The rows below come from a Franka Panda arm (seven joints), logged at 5 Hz.
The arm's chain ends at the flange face. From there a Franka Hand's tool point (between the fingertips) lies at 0.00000 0.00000 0.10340 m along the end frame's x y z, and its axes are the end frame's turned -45 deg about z.
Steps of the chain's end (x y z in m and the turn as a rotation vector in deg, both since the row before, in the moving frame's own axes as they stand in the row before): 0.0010, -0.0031, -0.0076, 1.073, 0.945, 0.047; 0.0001, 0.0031, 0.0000, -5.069, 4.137, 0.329
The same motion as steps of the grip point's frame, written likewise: 0.0055, -0.0016, -0.0076, 0.091, 1.427, 0.047; -0.0033, 0.0140, -0.0007, -6.510, -0.659, 0.329
